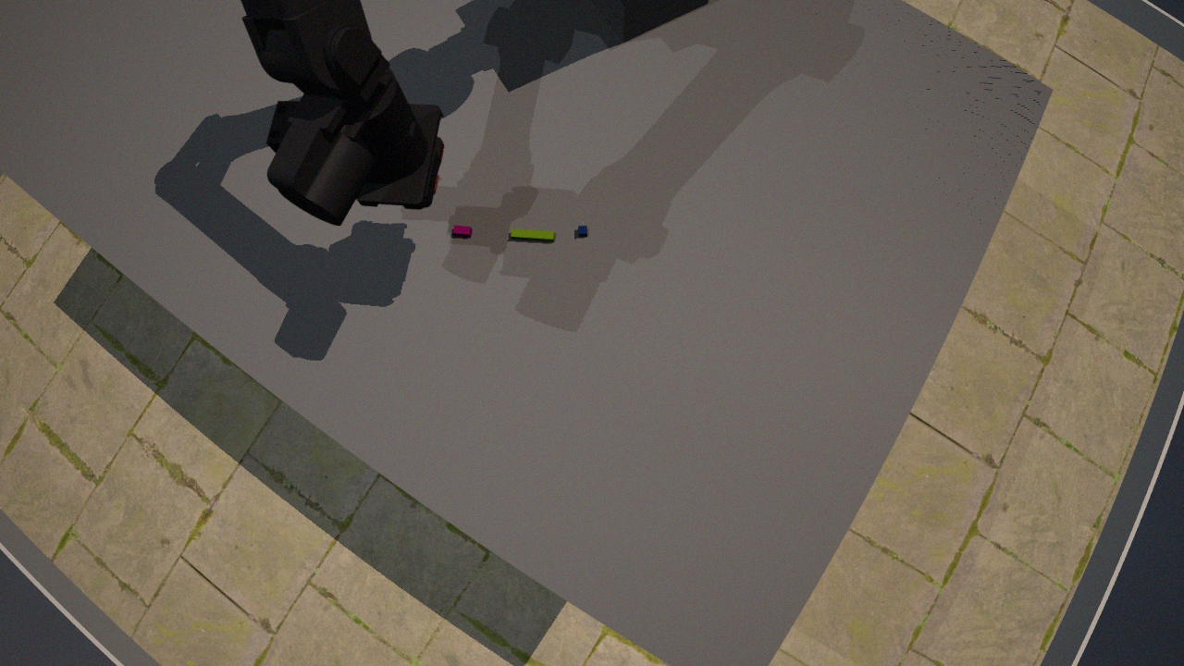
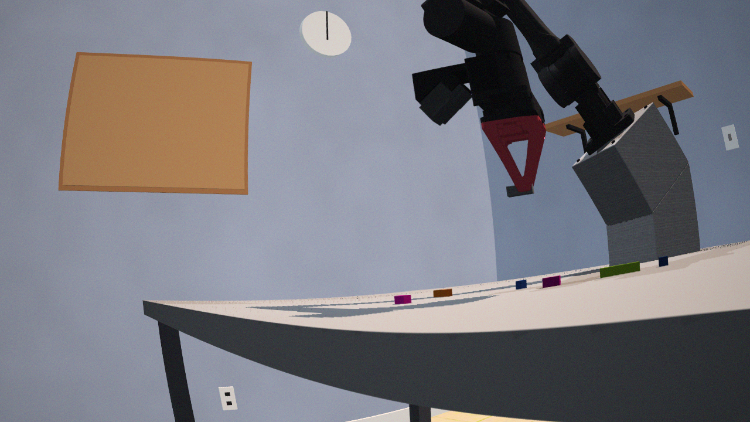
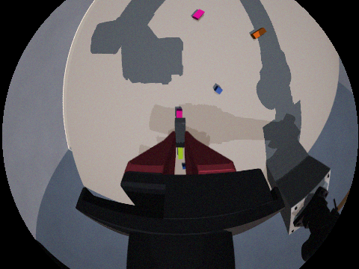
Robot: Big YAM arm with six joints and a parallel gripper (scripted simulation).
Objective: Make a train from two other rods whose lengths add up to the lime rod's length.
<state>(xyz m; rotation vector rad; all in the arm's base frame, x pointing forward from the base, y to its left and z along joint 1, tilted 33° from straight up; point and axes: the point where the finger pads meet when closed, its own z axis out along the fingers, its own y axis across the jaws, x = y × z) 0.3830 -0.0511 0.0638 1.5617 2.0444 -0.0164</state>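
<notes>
Now: the lime rod 2 cm behind my hand, 10 cm to the left of it and 10 cm below it. Also, from my hand: grey rod: 1 cm to the right, 1 cm below; then orange rod: 11 cm behind, 18 cm to the right, 10 cm below.
</notes>
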